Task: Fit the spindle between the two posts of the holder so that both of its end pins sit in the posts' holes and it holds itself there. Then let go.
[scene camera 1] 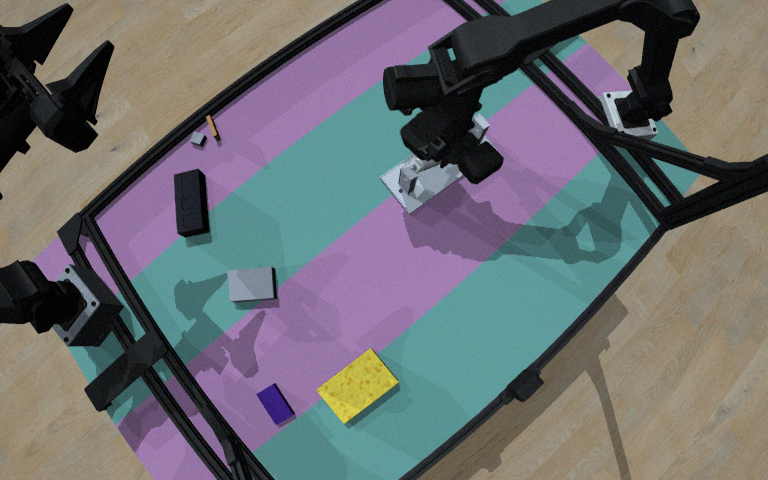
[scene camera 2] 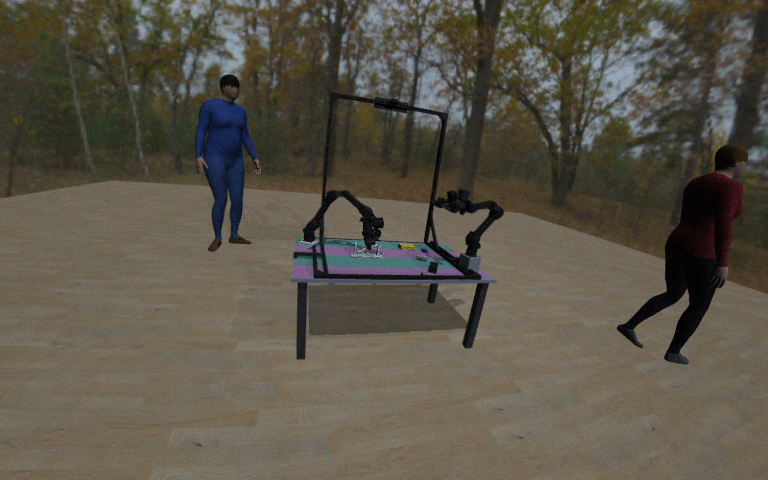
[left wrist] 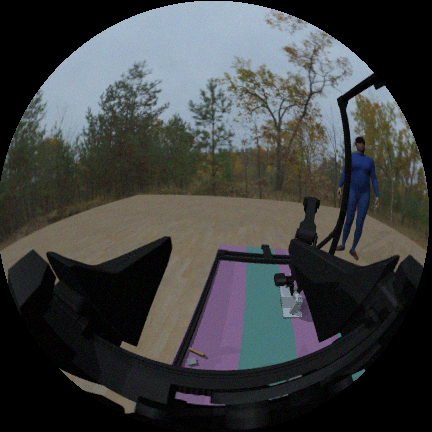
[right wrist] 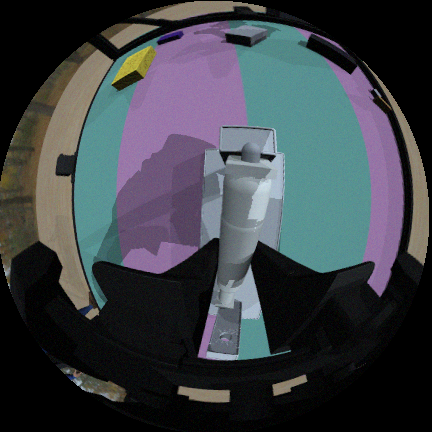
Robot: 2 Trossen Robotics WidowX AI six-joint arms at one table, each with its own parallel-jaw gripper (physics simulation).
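Places are measured from the left arm's base along level axes (x ahead, y left, z up), in millimetres.
Where they show: left gripper, fingertip midpoint: point(scene camera 1: 90, 23) point(scene camera 2: 435, 203) point(left wrist: 232, 244); right gripper, fingertip midpoint: point(scene camera 2: 369, 249) point(left wrist: 294, 294) point(right wrist: 234, 244); left arm's base, link origin: point(scene camera 1: 66, 304) point(scene camera 2: 470, 255); right arm's base, link origin: point(scene camera 1: 631, 112) point(scene camera 2: 308, 240).
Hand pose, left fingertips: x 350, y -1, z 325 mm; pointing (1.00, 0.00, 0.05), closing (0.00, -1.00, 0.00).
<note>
Each offset is from my left fingertips to the top centre of the thing.
The pale spindle point(right wrist: 242, 215) point(scene camera 1: 416, 164) is between the fingers of my right gripper point(right wrist: 234, 244), which is shut on it above the white holder @(dx +261, dy -306, dz -413 mm) point(scene camera 1: 436, 189) point(right wrist: 212, 200) point(left wrist: 292, 315). In the right wrist view the spindle runs lengthwise over the base. Its rounded far pin @(dx +196, dy -290, dz -330 mm) point(right wrist: 251, 151) overlaps the far post @(dx +186, dy -289, dz -338 mm) point(right wrist: 247, 138); whether it touches is unclear. Its near pin @(dx +288, dy -318, dz -362 mm) point(right wrist: 226, 298) shows above the near post @(dx +335, dy -323, dz -338 mm) point(right wrist: 220, 345), whose hole is visible and unfilled. In scene camera 1 the arm hides most of the spindle. My left gripper point(left wrist: 232, 244) point(scene camera 1: 90, 25) is open and empty, far from the holder.
A black box @(dx -79, dy -20, dz -386 mm) point(scene camera 1: 191, 202), a grey box @(dx -107, dy -204, dz -396 mm) point(scene camera 1: 252, 284), a purple block @(dx -230, dy -362, dz -406 mm) point(scene camera 1: 275, 403) and a yellow sponge @(dx -115, dy -441, dz -391 mm) point(scene camera 1: 357, 386) lie on the striped table. A small grey cube @(dx +14, dy +69, dz -407 mm) point(scene camera 1: 197, 139) and an orange stick @(dx +48, dy +59, dz -397 mm) point(scene camera 1: 212, 127) lie near the black frame rail point(scene camera 1: 226, 101).
</note>
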